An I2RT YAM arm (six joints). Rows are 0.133 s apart.
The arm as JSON. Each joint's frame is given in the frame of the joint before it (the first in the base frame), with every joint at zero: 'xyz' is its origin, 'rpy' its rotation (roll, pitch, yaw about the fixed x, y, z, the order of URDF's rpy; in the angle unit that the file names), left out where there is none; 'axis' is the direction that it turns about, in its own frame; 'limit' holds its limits. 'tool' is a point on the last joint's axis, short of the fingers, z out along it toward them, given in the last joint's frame.
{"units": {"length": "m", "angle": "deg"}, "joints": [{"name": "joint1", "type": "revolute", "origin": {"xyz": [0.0, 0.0, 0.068]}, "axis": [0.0, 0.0, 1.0], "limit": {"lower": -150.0, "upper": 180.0}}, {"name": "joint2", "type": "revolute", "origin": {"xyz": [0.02, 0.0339, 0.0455]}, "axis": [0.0, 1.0, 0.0], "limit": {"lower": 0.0, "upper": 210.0}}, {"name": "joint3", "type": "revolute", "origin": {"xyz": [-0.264, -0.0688, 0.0]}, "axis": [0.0, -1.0, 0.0], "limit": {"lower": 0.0, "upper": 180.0}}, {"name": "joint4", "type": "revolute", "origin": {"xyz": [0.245, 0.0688, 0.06]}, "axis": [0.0, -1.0, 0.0], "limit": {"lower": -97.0, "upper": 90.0}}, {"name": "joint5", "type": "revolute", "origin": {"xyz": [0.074, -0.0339, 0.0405]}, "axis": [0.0, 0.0, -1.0], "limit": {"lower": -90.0, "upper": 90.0}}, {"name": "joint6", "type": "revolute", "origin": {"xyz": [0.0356, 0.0, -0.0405]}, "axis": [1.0, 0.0, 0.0], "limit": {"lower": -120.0, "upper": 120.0}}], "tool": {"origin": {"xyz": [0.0, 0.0, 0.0], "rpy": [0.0, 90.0, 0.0]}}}
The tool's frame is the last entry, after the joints.
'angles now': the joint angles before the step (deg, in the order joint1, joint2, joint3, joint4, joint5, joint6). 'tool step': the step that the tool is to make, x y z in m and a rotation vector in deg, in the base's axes. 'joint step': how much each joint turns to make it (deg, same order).
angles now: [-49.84, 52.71, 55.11, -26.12, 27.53, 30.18]
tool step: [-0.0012, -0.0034, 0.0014, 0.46, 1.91, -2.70]
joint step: [-0.50, 1.08, 1.22, -1.64, 2.49, -0.18]
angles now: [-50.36, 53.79, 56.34, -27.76, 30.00, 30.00]
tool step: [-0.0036, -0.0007, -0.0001, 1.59, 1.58, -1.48]
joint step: [-0.82, 0.36, 0.97, -2.90, 0.69, 0.11]
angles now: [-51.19, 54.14, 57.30, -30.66, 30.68, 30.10]
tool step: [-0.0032, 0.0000, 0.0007, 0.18, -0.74, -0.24]
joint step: [-0.86, -0.41, 0.00, -0.29, -0.87, 0.38]
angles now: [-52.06, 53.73, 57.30, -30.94, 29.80, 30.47]
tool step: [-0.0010, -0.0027, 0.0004, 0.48, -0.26, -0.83]
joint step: [-0.73, 0.55, 0.49, -0.44, -0.14, 0.56]
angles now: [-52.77, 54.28, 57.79, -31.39, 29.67, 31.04]
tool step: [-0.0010, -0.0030, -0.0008, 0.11, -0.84, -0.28]
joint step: [-0.88, 0.30, -0.13, 0.63, -0.87, 0.43]
